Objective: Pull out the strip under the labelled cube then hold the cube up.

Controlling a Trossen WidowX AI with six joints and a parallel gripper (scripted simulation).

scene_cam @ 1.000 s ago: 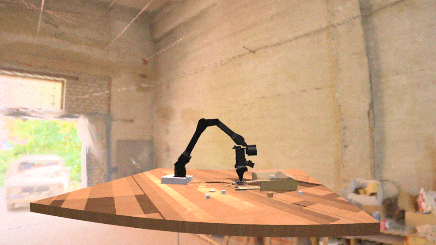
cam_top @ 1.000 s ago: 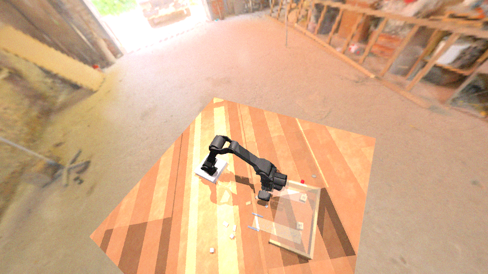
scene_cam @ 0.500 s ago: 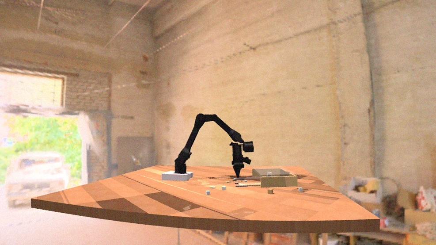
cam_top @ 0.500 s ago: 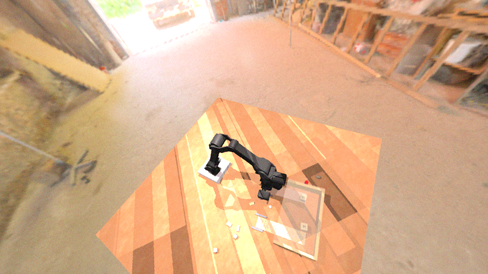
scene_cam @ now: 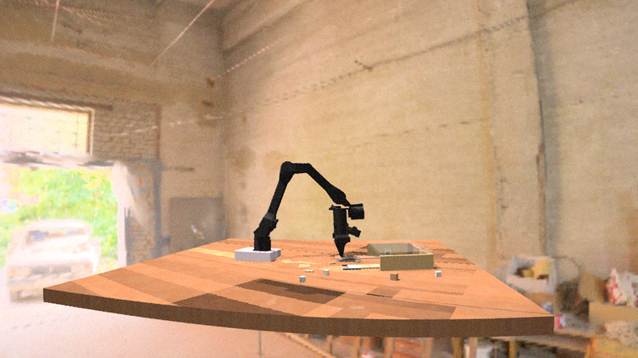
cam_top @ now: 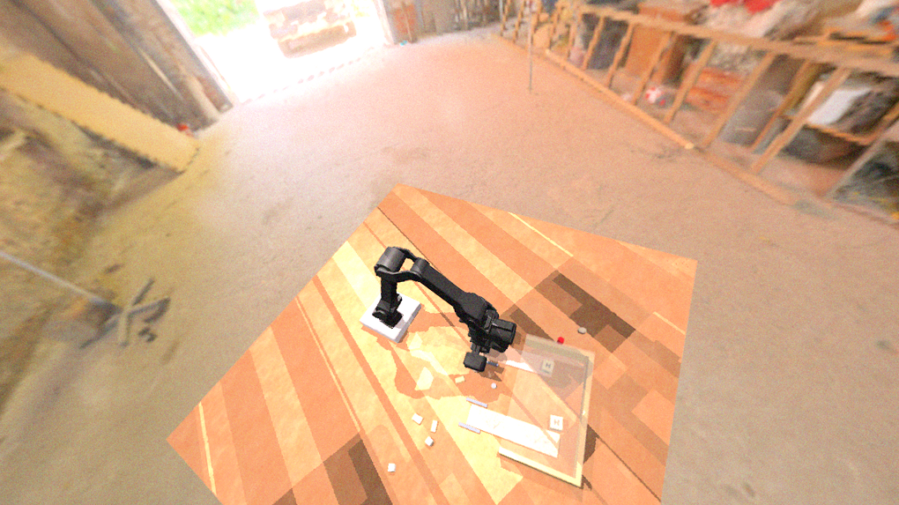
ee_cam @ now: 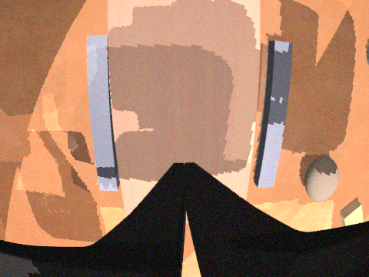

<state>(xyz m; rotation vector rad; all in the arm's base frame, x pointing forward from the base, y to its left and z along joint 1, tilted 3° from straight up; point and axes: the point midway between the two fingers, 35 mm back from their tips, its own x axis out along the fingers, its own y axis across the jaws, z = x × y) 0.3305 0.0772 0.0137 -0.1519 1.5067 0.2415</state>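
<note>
Right now my gripper tip is 9 cm short of the strip and 2 cm to the right of it. The rest, counted from my gripper tip: red bit: 19 cm ahead, 14 cm to the left, 1 cm above.
</note>
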